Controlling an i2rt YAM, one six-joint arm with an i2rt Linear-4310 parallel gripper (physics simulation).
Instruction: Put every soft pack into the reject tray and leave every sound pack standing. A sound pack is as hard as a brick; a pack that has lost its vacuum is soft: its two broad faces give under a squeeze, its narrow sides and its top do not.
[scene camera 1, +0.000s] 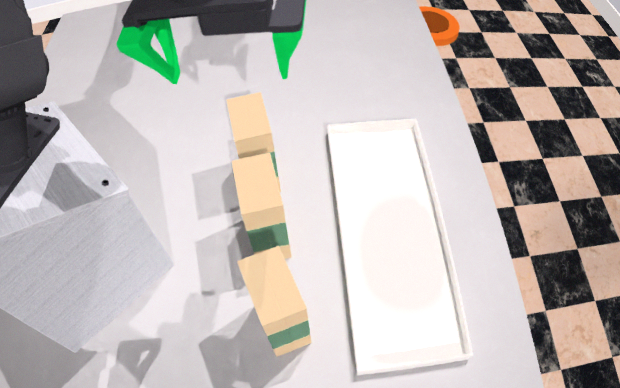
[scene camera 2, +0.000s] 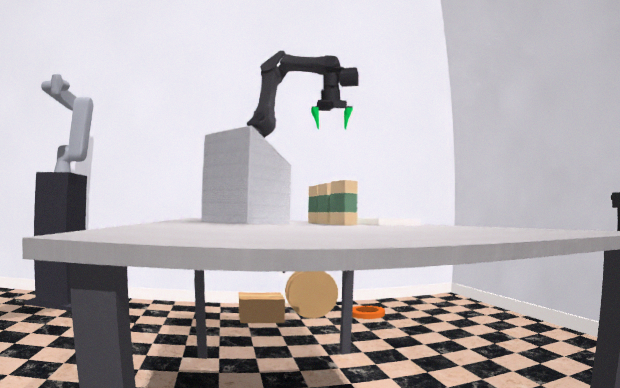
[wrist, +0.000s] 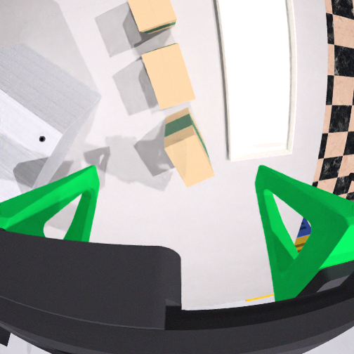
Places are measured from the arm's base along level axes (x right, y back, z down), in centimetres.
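Pixels of known places: gripper, fingertip midpoint: (scene camera 1: 229, 75) (scene camera 2: 331, 129); arm's base, origin of the base link: (scene camera 1: 4, 162) (scene camera 2: 247, 149).
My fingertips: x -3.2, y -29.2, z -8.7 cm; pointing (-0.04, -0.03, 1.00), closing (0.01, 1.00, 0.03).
Ahead of a thing's pixels: the offset from my fingertips to its top centre.
Three tan packs with green bands stand upright in a row. The near pack {dx +10.7, dy -2.7, dz +19.4 cm} (scene camera 1: 275, 290) (scene camera 2: 344, 202) (wrist: 189, 155) is turned slightly; the middle pack {dx -2.4, dy +0.5, dz +19.4 cm} (scene camera 1: 259, 185) (scene camera 2: 324, 203) (wrist: 168, 76) and the far pack {dx -13.3, dy +3.1, dz +19.4 cm} (scene camera 1: 249, 116) (scene camera 2: 313, 203) (wrist: 152, 14) stand behind it. Small gaps between them show in the wrist view. Which packs are soft cannot be told by sight. The white reject tray {dx -3.6, dy -17.3, dz +31.2 cm} (scene camera 1: 440, 225) (scene camera 2: 400, 221) (wrist: 261, 154) lies right of the row, with no pack in it. My gripper (scene camera 1: 230, 80) (scene camera 2: 332, 128) (wrist: 176, 174) is wide open and empty, high above the table.
The grey mounting block (scene camera 1: 90, 265) (scene camera 2: 227, 175) (wrist: 55, 85) stands left of the packs. The table's right edge lies beyond the tray. On the floor are an orange ring (scene camera 1: 452, 36) (scene camera 2: 368, 317), a brown box (scene camera 2: 261, 308) and a round tan object (scene camera 2: 312, 294).
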